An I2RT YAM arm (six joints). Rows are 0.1 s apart.
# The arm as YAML. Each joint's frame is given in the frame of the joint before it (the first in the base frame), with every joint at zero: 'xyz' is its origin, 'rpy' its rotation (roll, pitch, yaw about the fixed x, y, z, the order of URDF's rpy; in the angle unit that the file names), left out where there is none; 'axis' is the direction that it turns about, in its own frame. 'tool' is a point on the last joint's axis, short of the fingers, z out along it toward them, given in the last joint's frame.
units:
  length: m
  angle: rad
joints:
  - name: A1
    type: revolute
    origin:
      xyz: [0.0, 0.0, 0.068]
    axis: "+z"
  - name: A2
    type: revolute
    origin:
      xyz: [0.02, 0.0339, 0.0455]
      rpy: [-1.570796, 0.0, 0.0]
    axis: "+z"
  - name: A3
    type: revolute
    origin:
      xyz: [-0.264, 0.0, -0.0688]
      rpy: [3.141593, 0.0, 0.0]
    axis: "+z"
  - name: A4
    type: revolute
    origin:
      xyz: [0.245, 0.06, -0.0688]
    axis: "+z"
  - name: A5
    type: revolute
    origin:
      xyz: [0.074, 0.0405, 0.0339]
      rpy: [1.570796, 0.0, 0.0]
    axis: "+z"
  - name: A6
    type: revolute
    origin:
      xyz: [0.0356, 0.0, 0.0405]
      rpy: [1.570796, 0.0, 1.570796]
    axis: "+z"
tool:
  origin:
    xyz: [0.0, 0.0, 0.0]
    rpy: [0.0, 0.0, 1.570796]
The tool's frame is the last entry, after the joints.
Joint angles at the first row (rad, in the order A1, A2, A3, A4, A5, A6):
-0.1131 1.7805 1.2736 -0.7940 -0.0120 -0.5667
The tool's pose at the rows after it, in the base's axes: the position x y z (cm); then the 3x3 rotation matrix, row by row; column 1 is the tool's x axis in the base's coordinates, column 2 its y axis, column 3 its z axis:
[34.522, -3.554, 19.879], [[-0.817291, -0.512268, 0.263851], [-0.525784, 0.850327, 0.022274], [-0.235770, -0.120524, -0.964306]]
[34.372, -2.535, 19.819], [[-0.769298, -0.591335, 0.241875], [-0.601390, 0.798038, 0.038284], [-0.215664, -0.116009, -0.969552]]
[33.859, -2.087, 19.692], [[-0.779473, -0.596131, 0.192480], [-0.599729, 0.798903, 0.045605], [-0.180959, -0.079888, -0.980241]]
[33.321, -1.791, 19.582], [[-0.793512, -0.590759, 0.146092], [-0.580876, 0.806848, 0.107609], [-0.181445, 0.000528, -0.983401]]
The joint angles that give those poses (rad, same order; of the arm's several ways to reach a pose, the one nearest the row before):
-0.1078 1.7821 1.2728 -0.7982 -0.0505 -0.6579
-0.0795 1.7821 1.2728 -0.8208 -0.0574 -0.7231
-0.0677 1.7820 1.2724 -0.8707 -0.0586 -0.7105
-0.0662 1.7821 1.2709 -0.9195 -0.1173 -0.6899

